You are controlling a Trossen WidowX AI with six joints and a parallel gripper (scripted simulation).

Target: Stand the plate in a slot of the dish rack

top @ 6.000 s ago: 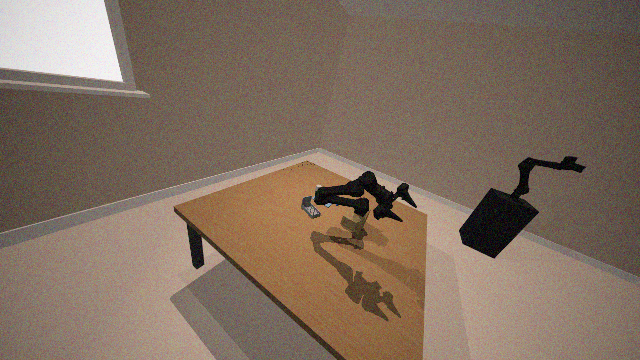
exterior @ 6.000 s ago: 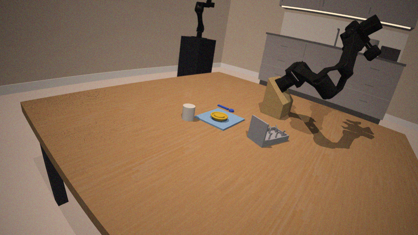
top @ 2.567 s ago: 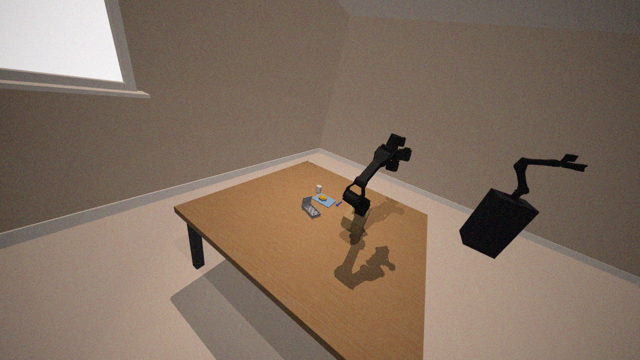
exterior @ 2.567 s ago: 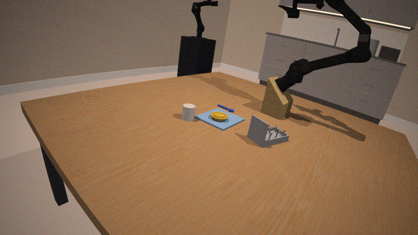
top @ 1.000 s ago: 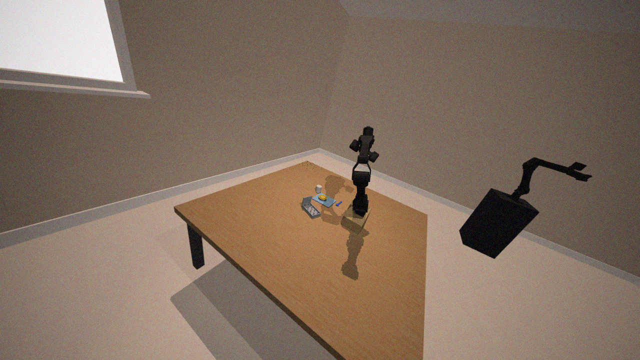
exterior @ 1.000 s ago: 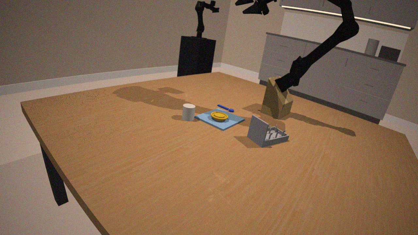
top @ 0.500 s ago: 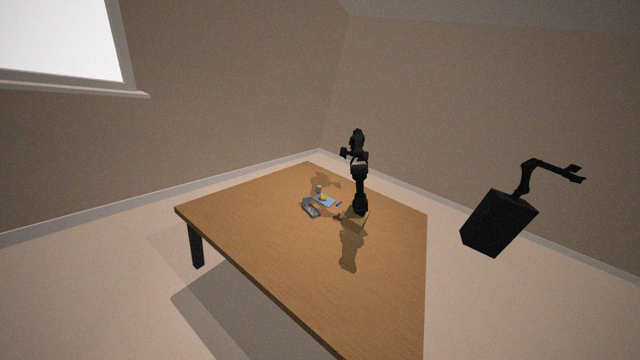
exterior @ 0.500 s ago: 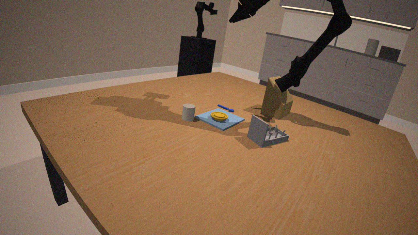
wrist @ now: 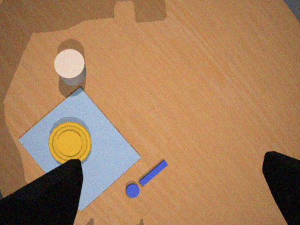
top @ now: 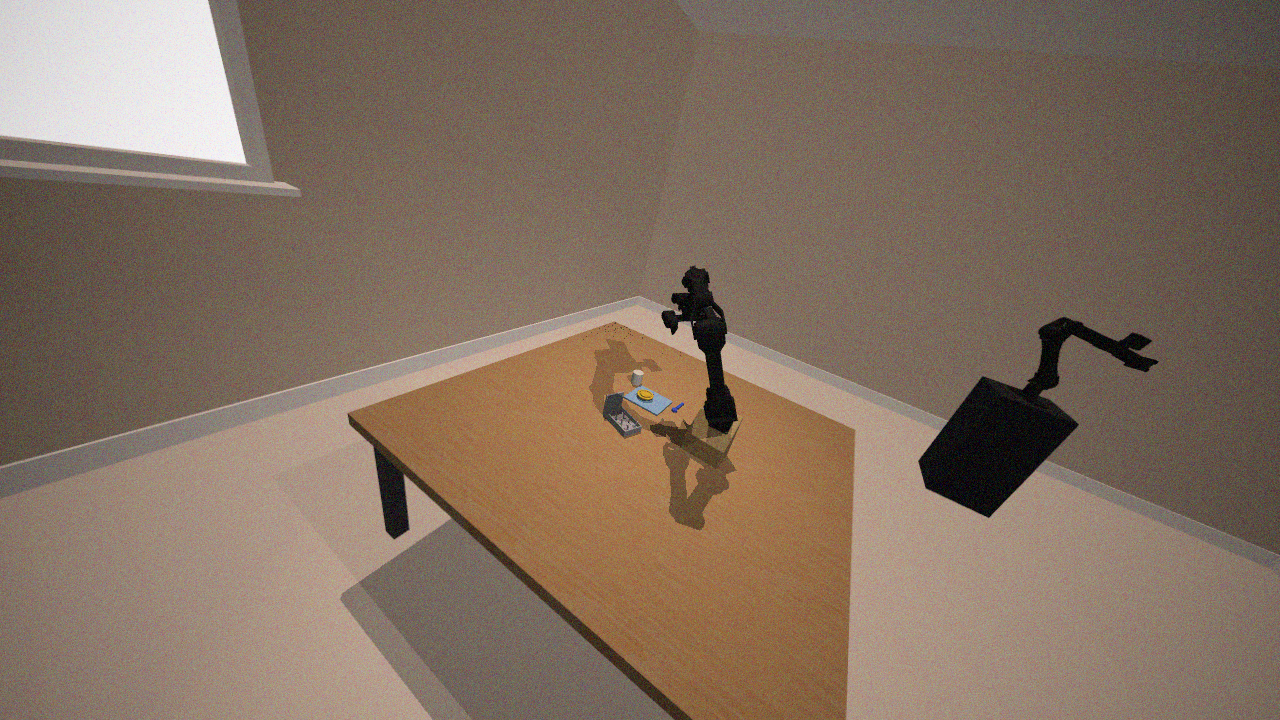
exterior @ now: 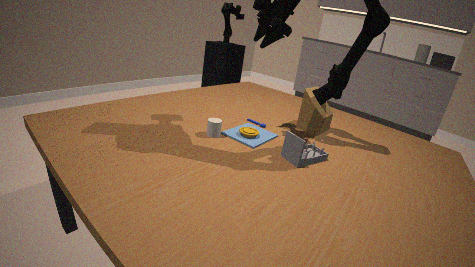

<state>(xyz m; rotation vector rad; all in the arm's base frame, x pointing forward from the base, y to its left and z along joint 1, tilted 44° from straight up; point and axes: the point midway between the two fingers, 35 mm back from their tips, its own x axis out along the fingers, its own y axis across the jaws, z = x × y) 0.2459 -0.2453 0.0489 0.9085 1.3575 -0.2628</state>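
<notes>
The yellow plate lies 270 mm below my gripper tip, 60 mm to the left of it and 50 mm ahead of it. The rest, counted from my gripper tip: white cup (270 mm below, 140 mm ahead, 20 mm to the right); blue utensil (290 mm below, 70 mm behind, 10 mm to the left); blue mat (290 mm below, 50 mm to the left, 40 mm ahead).
</notes>
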